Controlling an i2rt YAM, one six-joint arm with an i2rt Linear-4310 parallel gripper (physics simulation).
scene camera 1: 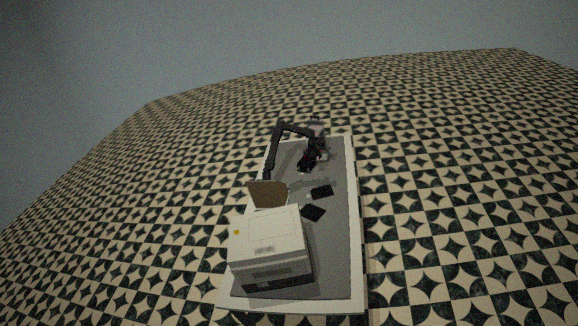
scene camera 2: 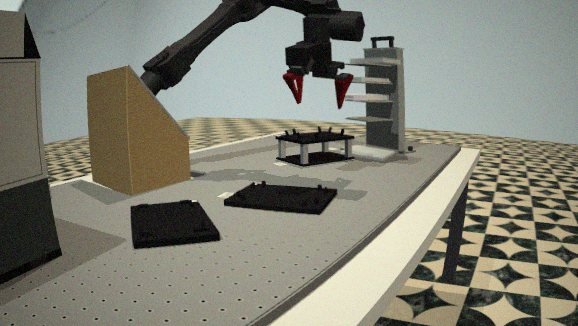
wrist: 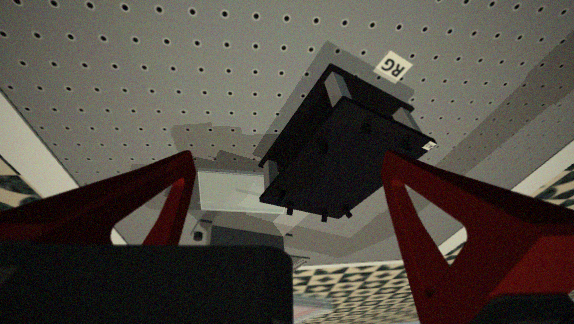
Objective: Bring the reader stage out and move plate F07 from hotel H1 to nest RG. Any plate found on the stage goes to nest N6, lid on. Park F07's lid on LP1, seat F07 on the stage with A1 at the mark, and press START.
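Places are measured from the arm's base along level axes (x ahead, y left, z up), in millimetres.
Where they show: gripper, fingertip midpoint: (scene camera 2: 319,105) (wrist: 288,161); arm's base, link origin: (scene camera 1: 266,182) (scene camera 2: 135,103).
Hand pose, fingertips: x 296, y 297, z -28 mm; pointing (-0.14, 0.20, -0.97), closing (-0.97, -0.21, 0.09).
Observation:
Things, the pixels of their top centre, and the offset from my fingertips. "pt": a spot on its surface instead. Level surfaces: height alone.
- raised black nest RG, top centre: (wrist: 344,187) (scene camera 2: 315,129) (scene camera 1: 306,159) 69 mm down, 92 mm back, 113 mm left
- RG label, surface spot: (wrist: 393,66) pt 144 mm down, 123 mm back, 10 mm left
- white reader, top centre: (scene camera 1: 263,230) 166 mm up, 96 mm back, 862 mm right
- perforated table top, surface height: 145 mm down
- pale plate-like base, top centre: (wrist: 244,198) (scene camera 2: 368,149) 125 mm down, 3 mm ahead, 227 mm left
My gripper (scene camera 1: 306,166) (scene camera 2: 320,105) (wrist: 288,161) is open with nothing between its red fingers. It hangs above the raised black nest RG (scene camera 2: 315,137) (wrist: 340,160), whose upper deck bears pegs and no plate. The RG label (wrist: 393,66) lies beside it. The grey plate hotel (scene camera 2: 401,100) stands behind and right of the gripper in scene camera 2, with several pale shelves; thin pale plates seem to lie on some. Which one is F07 cannot be told. The white reader (scene camera 1: 270,235) (scene camera 2: 20,125) stands at the table's near end in scene camera 1; its stage does not show.
Two low black nests (scene camera 2: 282,197) (scene camera 2: 175,225) lie on the perforated table top (scene camera 2: 240,280) between reader and RG; their labels are unreadable. A tan wedge-shaped box (scene camera 1: 267,194) (scene camera 2: 110,130) stands by the arm's base. A pale plate-like base (wrist: 232,190) lies at the hotel's foot.

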